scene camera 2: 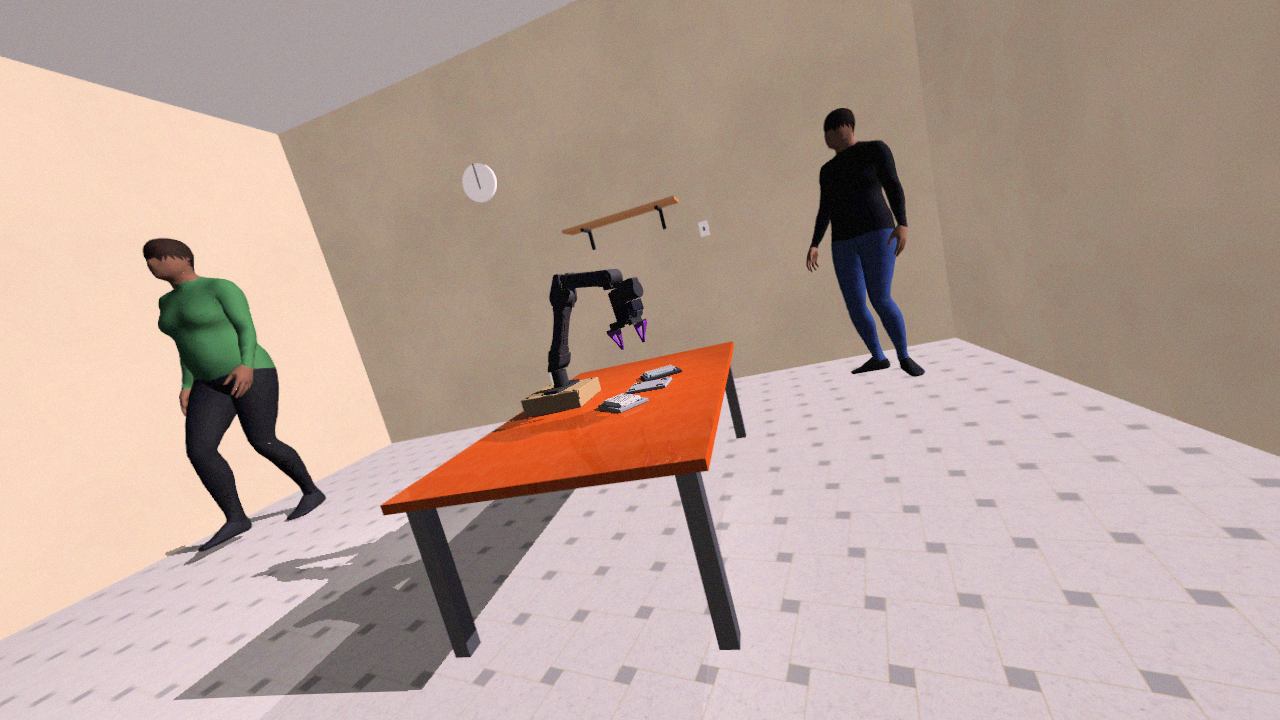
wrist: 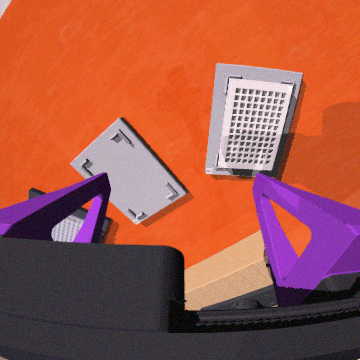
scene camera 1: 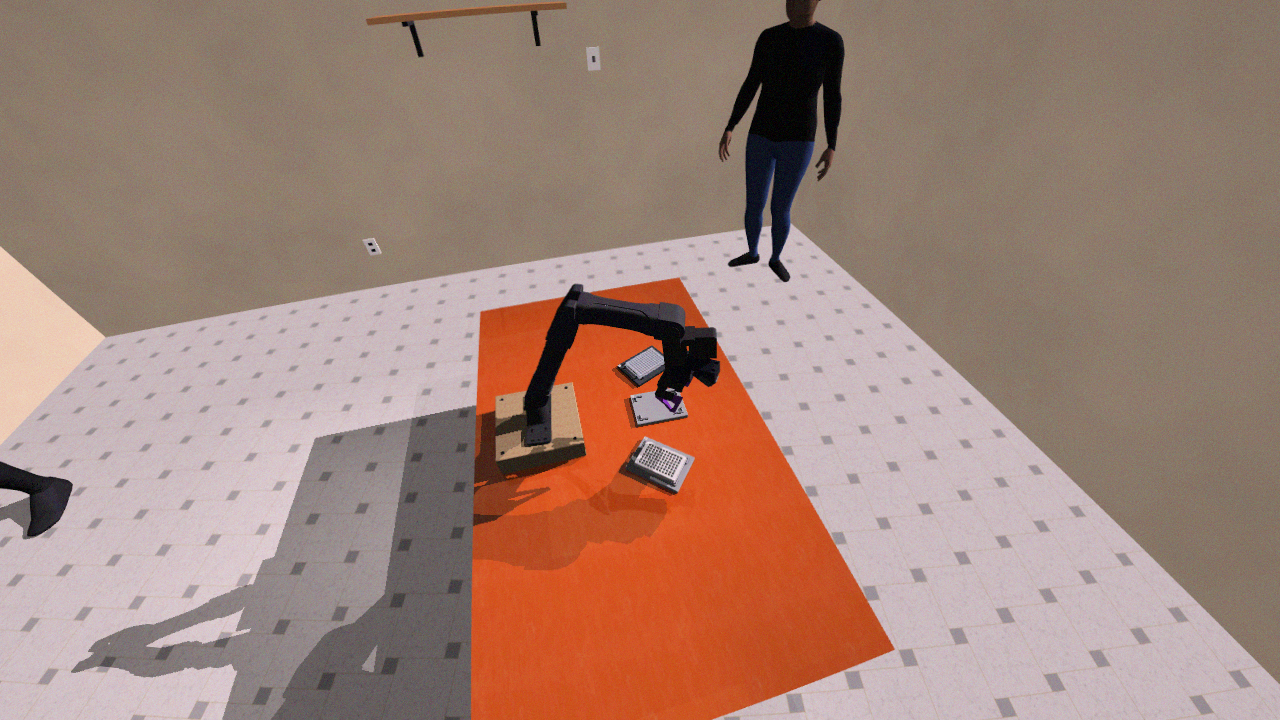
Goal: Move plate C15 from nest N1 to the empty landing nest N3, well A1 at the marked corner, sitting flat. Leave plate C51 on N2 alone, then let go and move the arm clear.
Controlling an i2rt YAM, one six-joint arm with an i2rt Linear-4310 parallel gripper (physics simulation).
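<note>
My gripper (scene camera 1: 669, 402) (scene camera 2: 631, 343) (wrist: 181, 180) is open and empty, its purple fingers high above the middle nest. That flat grey nest (scene camera 1: 646, 411) (scene camera 2: 648, 385) (wrist: 135, 172) is empty, with raised brackets at its corners. A white plate with dark square wells (scene camera 1: 662, 459) (scene camera 2: 620, 401) (wrist: 255, 125) sits on the front grey nest (wrist: 260, 71), right of the middle one in the wrist view. A paler, bluish plate (scene camera 1: 644, 364) (scene camera 2: 660, 371) (wrist: 67, 229) sits on the back, darker nest (wrist: 37, 194), partly hidden behind my left finger in the wrist view. Plate and nest names are not readable.
The arm stands on a wooden block (scene camera 1: 563, 420) (scene camera 2: 563, 396) (wrist: 225, 267) on the orange table (scene camera 1: 626, 608) (scene camera 2: 554, 461) (wrist: 150, 40). A person in black (scene camera 1: 796, 80) (scene camera 2: 863, 188) stands beyond the table. A person in green (scene camera 2: 210, 322) is at the left.
</note>
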